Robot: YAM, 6 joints.
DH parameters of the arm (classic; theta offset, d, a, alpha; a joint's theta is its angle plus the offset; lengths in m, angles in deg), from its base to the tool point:
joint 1: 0 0.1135 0.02 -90
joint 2: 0 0 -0.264 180
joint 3: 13.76 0 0.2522 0
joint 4: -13.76 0 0.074 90
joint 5: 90 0 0 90
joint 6: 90 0.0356 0 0
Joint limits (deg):
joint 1: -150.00..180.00
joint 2: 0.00..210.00
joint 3: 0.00..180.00
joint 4: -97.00..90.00
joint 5: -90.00..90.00
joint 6: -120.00..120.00
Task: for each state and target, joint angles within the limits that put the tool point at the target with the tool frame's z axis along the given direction. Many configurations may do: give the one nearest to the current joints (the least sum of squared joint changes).
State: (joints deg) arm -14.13 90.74 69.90 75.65 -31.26 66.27
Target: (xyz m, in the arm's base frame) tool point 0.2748 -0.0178 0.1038 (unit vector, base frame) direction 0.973 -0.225 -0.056
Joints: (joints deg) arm -2.33 112.24 19.12 89.85 10.67 66.27
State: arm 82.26 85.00 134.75 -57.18 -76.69 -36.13
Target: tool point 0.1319 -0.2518 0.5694 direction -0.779 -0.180 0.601
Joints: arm 123.04 34.11 140.02 -40.41 -48.68 -36.13
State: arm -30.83 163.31 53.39 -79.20 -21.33 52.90
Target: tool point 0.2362 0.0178 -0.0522 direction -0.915 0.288 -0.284
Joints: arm 1.61 156.23 70.46 -76.83 -18.27 52.90
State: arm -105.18 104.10 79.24 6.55 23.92 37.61
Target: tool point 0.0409 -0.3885 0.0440 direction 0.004 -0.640 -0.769
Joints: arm -83.64 124.67 57.58 16.70 3.83 37.61
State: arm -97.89 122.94 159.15 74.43 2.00 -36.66
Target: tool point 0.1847 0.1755 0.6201 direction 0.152 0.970 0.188
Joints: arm -141.83 76.55 179.93 61.97 41.98 -36.66
